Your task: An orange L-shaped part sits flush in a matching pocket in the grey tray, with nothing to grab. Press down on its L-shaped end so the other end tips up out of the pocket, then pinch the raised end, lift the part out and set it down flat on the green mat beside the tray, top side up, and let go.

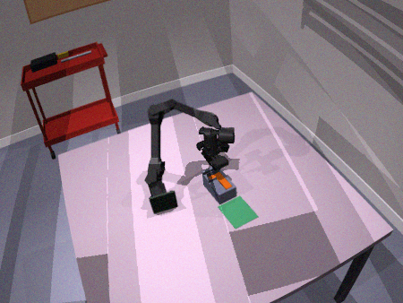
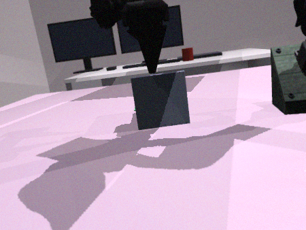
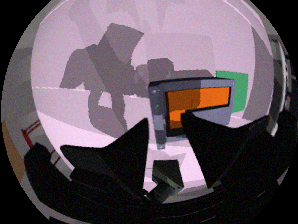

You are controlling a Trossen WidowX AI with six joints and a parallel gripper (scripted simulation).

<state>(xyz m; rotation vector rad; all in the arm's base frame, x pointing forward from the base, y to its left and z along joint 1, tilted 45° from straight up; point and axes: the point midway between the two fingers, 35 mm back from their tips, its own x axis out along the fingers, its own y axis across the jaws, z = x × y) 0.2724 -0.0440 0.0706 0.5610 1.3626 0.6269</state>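
Right now the orange L-shaped part is 5 cm to the right of my gripper tip and 4 cm below it. The rest, counted from my gripper tip: green mat: 22 cm to the right, 11 cm below, 1 cm ahead.
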